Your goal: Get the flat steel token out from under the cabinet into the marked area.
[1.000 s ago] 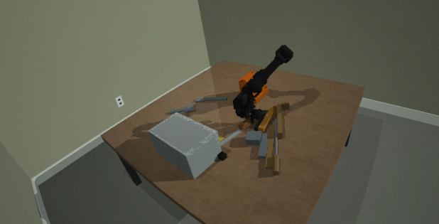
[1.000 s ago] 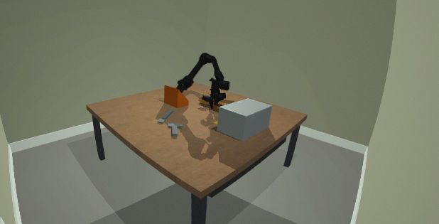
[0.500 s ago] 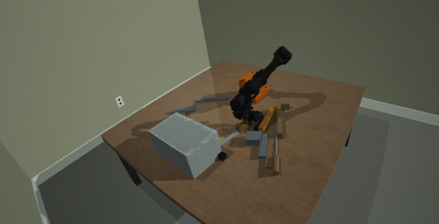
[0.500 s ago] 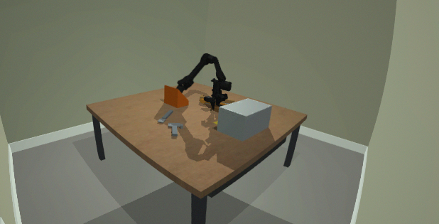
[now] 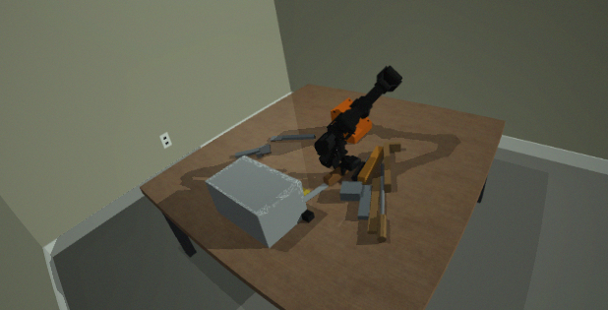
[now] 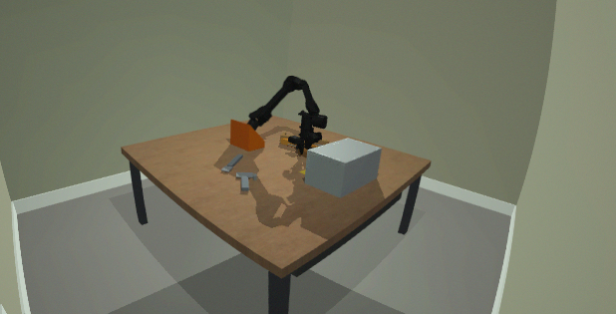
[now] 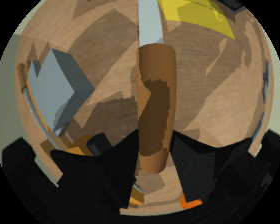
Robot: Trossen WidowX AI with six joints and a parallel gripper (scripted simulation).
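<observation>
The orange bar lies 110 mm behind my gripper tip, 70 mm to the left of it and 10 mm above it. The rest, counted from my gripper tip: grey block: 60 mm ahead, 110 mm to the left, 10 mm above; then wooden stick: 40 mm ahead, 200 mm to the left; then grey t-piece: 100 mm ahead, 440 mm to the right.
</observation>
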